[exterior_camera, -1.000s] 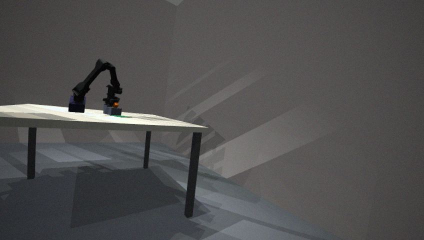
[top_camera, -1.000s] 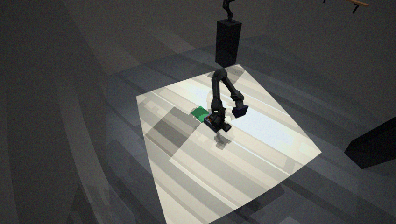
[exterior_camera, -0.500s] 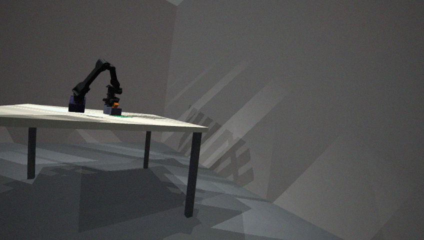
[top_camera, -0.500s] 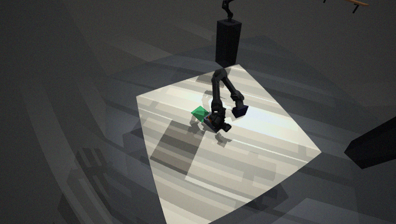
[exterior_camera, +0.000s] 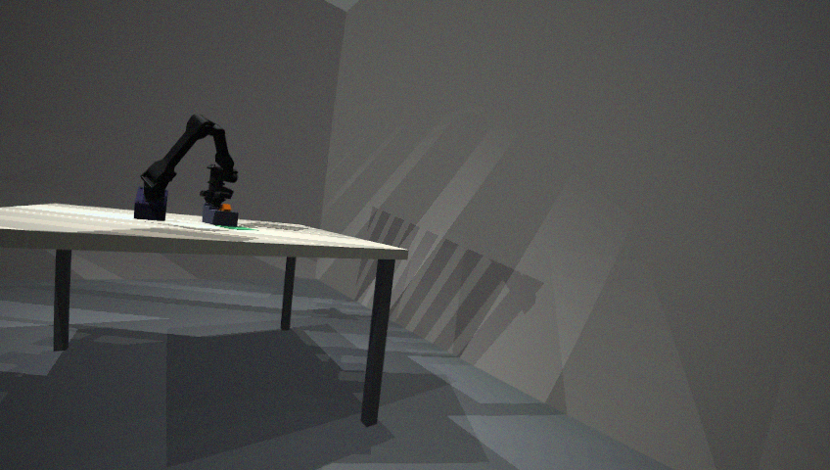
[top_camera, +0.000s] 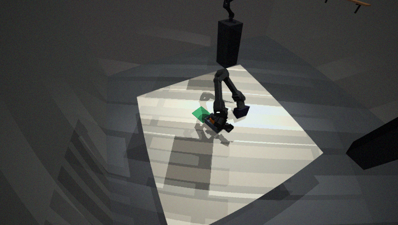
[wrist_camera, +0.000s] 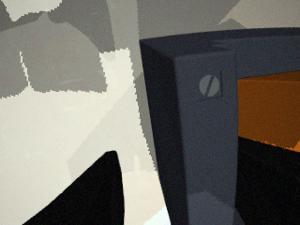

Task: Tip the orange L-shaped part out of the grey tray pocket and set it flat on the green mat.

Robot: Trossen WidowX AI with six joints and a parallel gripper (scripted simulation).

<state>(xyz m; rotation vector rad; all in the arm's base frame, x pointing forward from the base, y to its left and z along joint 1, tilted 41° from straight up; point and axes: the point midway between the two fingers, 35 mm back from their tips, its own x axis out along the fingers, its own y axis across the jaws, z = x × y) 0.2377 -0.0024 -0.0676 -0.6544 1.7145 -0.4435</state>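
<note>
My gripper tip is 5 cm to the left of the orange L-shaped part and 1 cm above it. Also, from my gripper tip: green mat 4 cm ahead, 23 cm to the right, 6 cm below.
</note>
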